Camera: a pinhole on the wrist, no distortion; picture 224 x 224 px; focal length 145.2 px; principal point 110.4 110.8 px. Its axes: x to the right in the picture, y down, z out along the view. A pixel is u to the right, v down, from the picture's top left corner.
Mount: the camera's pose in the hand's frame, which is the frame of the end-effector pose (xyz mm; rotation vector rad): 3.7 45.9 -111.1 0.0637 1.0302 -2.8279
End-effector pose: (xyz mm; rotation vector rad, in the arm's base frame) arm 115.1 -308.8 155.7 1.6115 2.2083 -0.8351
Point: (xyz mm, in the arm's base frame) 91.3 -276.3 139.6
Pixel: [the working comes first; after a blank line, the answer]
In the camera's frame: -40.6 -19.9 118.6

60.7 86.4
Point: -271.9 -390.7 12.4
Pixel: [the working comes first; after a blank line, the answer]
In the camera's frame: -124.3 109.7 489.2

73.5 143.4
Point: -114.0 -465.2 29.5
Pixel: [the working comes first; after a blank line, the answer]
In the camera's frame: -20.5 -12.3 417.7

103.3 106.5
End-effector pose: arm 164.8 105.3 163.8 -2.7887 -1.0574 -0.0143
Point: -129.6 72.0 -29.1
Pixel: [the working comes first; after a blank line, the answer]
In the camera's frame: 250.7 -91.2 357.0

212.4 73.7
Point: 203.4 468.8 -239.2
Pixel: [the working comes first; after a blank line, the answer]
In the camera's frame: -258.4 -151.1 579.9

45.7 73.0
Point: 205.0 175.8 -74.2
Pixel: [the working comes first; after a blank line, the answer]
In the camera's frame: -82.7 -190.3 295.8

69.8 17.4
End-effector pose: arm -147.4 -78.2 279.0 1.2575 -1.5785 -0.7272
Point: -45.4 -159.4 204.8
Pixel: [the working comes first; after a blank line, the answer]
In the camera's frame: -34.2 104.8 152.2

77.8 210.8
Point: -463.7 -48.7 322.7
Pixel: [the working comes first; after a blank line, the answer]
In the camera's frame: -31.7 -339.1 216.1

outside the picture
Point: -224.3 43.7 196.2
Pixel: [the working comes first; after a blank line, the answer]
In the camera's frame: 131.9 -106.3 186.4

213.1 28.0
